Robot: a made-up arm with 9 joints. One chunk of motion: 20 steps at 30 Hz.
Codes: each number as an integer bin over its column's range. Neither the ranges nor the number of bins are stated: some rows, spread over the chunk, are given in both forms.
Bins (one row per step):
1: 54 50 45 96 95 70
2: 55 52 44 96 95 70
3: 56 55 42 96 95 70
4: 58 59 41 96 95 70
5: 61 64 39 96 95 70
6: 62 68 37 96 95 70
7: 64 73 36 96 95 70
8: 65 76 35 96 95 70
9: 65 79 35 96 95 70
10: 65 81 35 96 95 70
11: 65 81 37 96 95 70
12: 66 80 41 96 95 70
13: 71 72 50 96 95 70
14: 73 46 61 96 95 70
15: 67 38 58 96 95 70
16: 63 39 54 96 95 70
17: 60 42 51 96 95 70
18: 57 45 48 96 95 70
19: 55 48 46 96 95 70
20: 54 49 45 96 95 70
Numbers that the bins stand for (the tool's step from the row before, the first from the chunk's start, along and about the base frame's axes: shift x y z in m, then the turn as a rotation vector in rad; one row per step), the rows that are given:
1: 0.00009 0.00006 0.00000 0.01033 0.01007 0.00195
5: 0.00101 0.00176 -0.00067 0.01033 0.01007 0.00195
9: 0.00154 0.00358 -0.00111 0.01033 0.01007 0.00195
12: 0.00167 0.00370 -0.00044 0.01033 0.01007 0.00195
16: 0.00127 -0.00127 0.00100 0.01033 0.01007 0.00195
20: 0.00009 -0.00006 0.00000 0.01033 0.01007 0.00195
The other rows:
2: 0.00022 0.00030 -0.00011 0.01033 0.01007 0.00195
3: 0.00035 0.00067 -0.00033 0.01033 0.01007 0.00195
4: 0.00062 0.00115 -0.00044 0.01033 0.01007 0.00195
6: 0.00114 0.00224 -0.00089 0.01033 0.01007 0.00195
7: 0.00140 0.00285 -0.00100 0.01033 0.01007 0.00195
8: 0.00154 0.00321 -0.00111 0.01033 0.01007 0.00195
10: 0.00154 0.00382 -0.00111 0.01033 0.01007 0.00195
11: 0.00154 0.00382 -0.00089 0.01033 0.01007 0.00195
13: 0.00232 0.00273 0.00056 0.01033 0.01007 0.00195
14: 0.00259 -0.00042 0.00178 0.01033 0.01007 0.00195
15: 0.00180 -0.00139 0.00144 0.01033 0.01007 0.00195
17: 0.00088 -0.00091 0.00067 0.01033 0.01007 0.00195
18: 0.00048 -0.00055 0.00033 0.01033 0.01007 0.00195
19: 0.00022 -0.00018 0.00011 0.01033 0.01007 0.00195

